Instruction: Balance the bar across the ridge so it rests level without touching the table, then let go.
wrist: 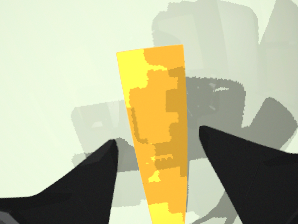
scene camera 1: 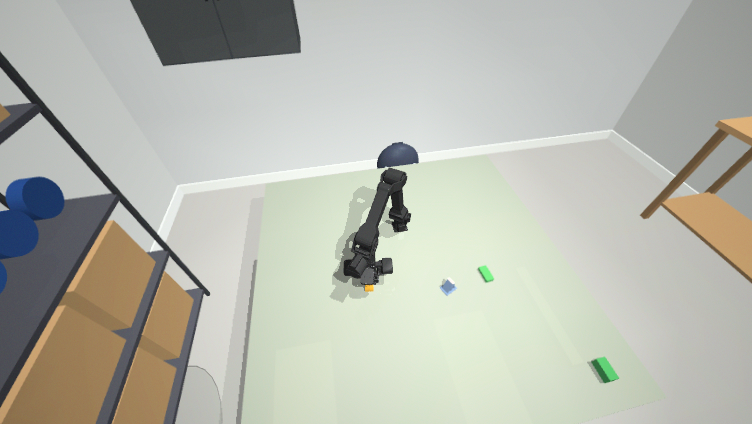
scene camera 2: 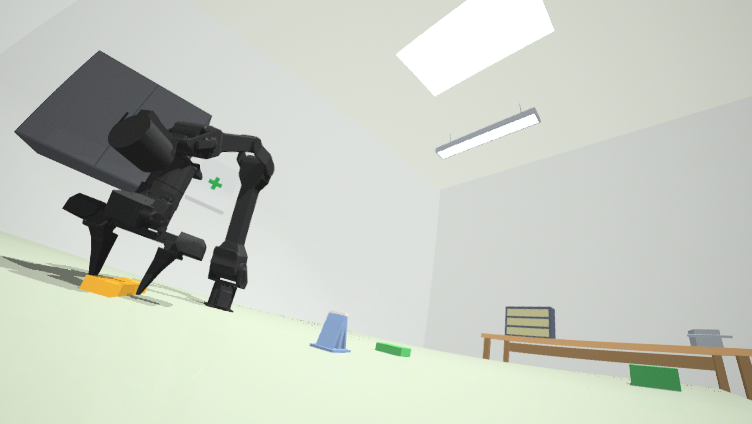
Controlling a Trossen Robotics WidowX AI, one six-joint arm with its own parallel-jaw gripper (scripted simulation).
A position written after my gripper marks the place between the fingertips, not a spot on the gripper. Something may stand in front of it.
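My gripper (scene camera 2: pixel 114 287) is open and holds nothing, and you'd also find my gripper (wrist: pixel 158 138) in view. There's an orange bar (scene camera 2: pixel 107 286) in view too.
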